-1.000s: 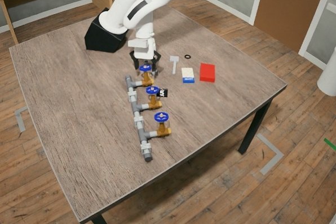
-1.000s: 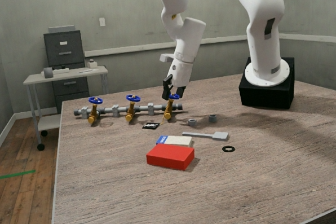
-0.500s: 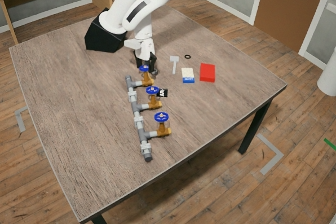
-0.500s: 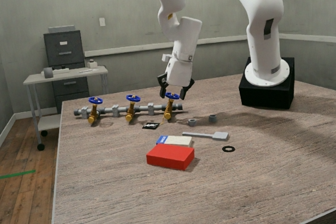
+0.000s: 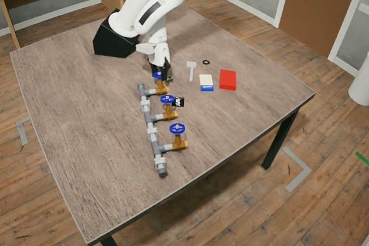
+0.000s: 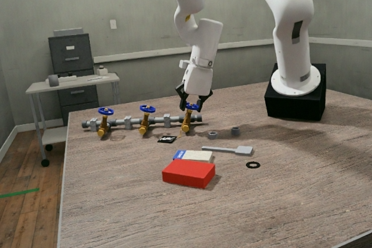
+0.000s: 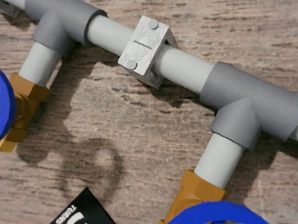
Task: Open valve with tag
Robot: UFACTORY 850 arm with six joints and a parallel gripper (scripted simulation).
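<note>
My hand is 5 cm past the grey hex nut, 9 cm to the right of it and 9 cm above it. From my hand the other things lie so: grey cap (13 cm behind, 9 cm to the left, 10 cm below); grey t-shaped tool (5 cm behind, 23 cm to the left, 10 cm below); black tag (10 cm ahead, 4 cm to the left, 10 cm below).
</note>
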